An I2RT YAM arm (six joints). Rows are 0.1 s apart.
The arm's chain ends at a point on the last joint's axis. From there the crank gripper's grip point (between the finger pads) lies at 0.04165 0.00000 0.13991 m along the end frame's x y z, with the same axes.
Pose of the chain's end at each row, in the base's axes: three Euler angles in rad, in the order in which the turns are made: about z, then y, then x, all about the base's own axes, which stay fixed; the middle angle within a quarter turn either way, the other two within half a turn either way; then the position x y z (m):
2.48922 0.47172 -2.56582 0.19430 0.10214 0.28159
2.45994 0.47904 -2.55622 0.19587 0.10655 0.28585
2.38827 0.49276 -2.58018 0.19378 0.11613 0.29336
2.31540 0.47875 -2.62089 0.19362 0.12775 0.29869
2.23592 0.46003 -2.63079 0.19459 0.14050 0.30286
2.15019 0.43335 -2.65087 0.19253 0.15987 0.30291
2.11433 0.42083 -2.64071 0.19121 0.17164 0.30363
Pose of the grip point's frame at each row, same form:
2.48922 0.47172 -2.56582 0.22840 0.15698 0.15067
2.45994 0.47904 -2.55622 0.23166 0.16151 0.15544
2.38827 0.49276 -2.58018 0.23320 0.16529 0.16168
2.31540 0.47875 -2.62089 0.23302 0.16943 0.16445
2.23592 0.46003 -2.63079 0.23367 0.17878 0.16752
2.15019 0.43335 -2.65087 0.23058 0.19348 0.16605
2.11433 0.42083 -2.64071 0.22871 0.20592 0.16678

